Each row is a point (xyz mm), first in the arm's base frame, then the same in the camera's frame.
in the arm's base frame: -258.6 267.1 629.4
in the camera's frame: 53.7 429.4 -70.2
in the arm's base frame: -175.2 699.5 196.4
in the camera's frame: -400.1 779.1 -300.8
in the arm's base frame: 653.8 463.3 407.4
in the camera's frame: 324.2 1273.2 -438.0
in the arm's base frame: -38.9 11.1 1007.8
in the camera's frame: 531.6 428.5 99.1
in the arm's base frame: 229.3 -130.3 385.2
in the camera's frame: 477.1 572.7 -576.1
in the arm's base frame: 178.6 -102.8 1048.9
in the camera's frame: 749.8 526.4 30.0
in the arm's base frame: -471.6 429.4 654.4
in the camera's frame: -162.8 362.8 74.7
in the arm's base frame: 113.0 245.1 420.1
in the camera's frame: 175.4 713.9 -364.5
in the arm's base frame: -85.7 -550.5 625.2
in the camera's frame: 700.3 56.4 -445.9
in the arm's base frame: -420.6 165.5 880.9
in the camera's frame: 152.9 230.5 154.3
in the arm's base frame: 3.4 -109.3 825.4
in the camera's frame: 548.7 393.3 -120.1
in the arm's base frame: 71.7 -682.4 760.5
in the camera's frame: 942.5 92.6 -423.1
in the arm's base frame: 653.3 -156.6 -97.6
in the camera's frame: 499.2 905.3 -1126.0
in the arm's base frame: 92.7 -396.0 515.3
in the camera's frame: 642.8 296.0 -530.0
